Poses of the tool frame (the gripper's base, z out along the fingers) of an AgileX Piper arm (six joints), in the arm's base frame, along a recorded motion.
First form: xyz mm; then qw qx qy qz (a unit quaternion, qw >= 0).
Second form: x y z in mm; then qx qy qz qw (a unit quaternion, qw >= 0). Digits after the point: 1 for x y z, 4 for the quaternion.
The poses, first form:
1: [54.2, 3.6, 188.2, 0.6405, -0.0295, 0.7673, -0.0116]
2: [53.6, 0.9, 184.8, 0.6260, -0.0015, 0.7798, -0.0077]
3: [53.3, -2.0, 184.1, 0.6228, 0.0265, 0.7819, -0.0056]
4: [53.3, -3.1, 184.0, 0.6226, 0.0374, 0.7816, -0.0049]
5: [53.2, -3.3, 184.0, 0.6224, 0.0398, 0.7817, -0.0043]
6: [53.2, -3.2, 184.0, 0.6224, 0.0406, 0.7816, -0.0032]
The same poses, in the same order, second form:
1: [54.2, 3.6, 188.2, -0.0295, 0.7673, -0.0116, 0.6405]
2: [53.6, 0.9, 184.8, -0.0015, 0.7798, -0.0077, 0.6260]
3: [53.3, -2.0, 184.1, 0.0265, 0.7819, -0.0056, 0.6228]
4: [53.3, -3.1, 184.0, 0.0374, 0.7816, -0.0049, 0.6226]
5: [53.2, -3.3, 184.0, 0.0398, 0.7817, -0.0043, 0.6224]
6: [53.2, -3.2, 184.0, 0.0406, 0.7816, -0.0032, 0.6224]
